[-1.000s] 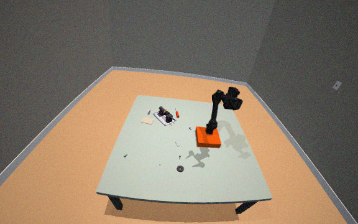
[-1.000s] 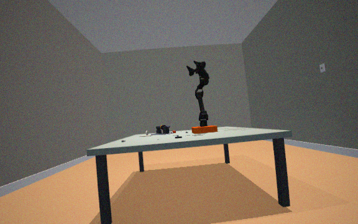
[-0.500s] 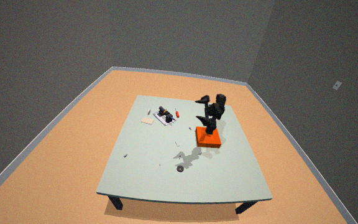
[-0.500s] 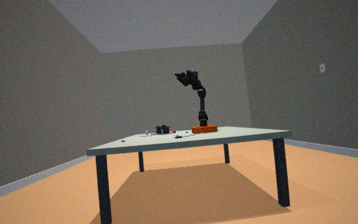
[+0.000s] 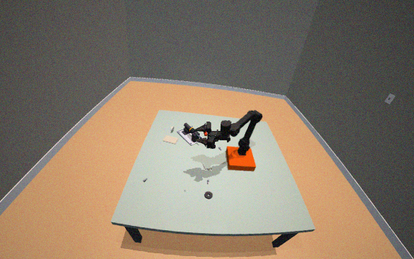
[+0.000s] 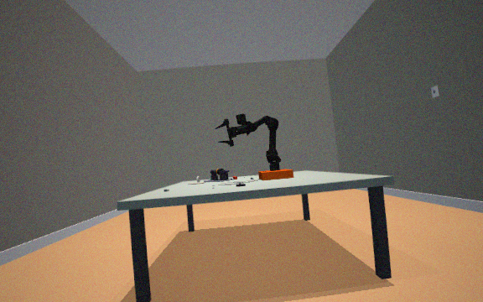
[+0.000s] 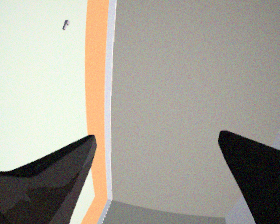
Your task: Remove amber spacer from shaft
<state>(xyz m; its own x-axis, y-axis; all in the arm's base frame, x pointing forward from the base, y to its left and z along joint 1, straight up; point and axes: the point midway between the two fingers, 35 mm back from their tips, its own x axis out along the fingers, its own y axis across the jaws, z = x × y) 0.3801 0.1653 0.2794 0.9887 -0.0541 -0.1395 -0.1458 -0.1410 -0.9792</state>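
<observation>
The dark round shaft lies 10 mm behind my gripper tip, 360 mm to the right of it and 250 mm below it. The rest, counted from my gripper tip: amber spacer: 20 mm ahead, 390 mm to the right, 250 mm below; then tan pad: 200 mm ahead, 330 mm to the right, 330 mm below; then pale ring: 200 mm ahead, 450 mm to the right, 300 mm below.
</observation>
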